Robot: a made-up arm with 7 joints.
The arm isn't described. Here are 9 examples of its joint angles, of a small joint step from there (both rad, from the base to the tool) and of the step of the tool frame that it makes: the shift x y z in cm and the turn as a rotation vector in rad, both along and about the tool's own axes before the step.
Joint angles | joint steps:
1: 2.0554 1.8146 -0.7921 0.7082 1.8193 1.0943 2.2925 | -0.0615 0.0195 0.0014 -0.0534 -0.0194 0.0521 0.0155
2: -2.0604 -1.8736 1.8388 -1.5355 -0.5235 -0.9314 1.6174 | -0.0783 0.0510 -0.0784 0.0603 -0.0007 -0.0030 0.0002
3: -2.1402 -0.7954 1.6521 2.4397 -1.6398 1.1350 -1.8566 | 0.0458 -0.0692 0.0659 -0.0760 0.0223 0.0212 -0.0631
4: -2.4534 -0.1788 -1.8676 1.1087 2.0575 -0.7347 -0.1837 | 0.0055 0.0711 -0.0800 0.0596 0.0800 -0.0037 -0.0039
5: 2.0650 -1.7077 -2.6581 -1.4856 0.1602 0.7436 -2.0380 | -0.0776 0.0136 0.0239 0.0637 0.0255 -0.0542 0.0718
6: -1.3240 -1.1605 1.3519 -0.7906 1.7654 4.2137 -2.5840 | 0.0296 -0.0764 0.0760 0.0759 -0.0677 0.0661 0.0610
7: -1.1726 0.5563 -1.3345 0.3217 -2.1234 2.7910 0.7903 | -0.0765 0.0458 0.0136 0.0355 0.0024 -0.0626 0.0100
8: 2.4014 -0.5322 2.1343 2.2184 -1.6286 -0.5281 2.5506 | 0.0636 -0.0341 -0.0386 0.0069 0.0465 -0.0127 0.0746
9: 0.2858 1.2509 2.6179 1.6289 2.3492 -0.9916 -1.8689 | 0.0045 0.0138 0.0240 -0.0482 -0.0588 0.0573 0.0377
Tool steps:
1: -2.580 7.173 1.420 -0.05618 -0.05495 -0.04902
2: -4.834 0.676 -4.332 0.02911 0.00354 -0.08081
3: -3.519 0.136 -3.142 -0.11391 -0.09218 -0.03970
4: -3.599 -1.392 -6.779 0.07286 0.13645 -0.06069
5: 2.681 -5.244 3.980 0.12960 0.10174 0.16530
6: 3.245 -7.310 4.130 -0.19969 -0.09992 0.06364
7: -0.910 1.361 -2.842 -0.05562 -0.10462 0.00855
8: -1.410 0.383 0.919 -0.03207 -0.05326 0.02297
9: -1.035 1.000 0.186 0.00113 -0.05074 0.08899
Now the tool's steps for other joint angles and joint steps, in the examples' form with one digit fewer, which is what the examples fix.
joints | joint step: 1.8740 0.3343 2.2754 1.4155 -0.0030 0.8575 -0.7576 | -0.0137 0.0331 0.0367 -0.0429 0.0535 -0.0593 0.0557
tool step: 2.07 -1.05 1.53 0.0618 -0.0017 0.0637
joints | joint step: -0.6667 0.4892 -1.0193 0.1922 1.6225 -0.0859 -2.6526 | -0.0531 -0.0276 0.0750 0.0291 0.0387 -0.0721 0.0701
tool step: 0.02 -0.78 5.07 0.0028 0.1274 0.0898
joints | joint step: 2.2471 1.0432 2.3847 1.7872 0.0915 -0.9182 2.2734 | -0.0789 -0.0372 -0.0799 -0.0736 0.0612 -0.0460 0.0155
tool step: 5.55 -2.89 -1.00 -0.0981 -0.1415 -0.0519
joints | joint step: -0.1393 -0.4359 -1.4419 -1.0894 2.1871 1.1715 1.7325 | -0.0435 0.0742 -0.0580 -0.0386 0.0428 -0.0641 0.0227
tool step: -2.13 -0.35 0.38 -0.1167 0.0576 -0.0359
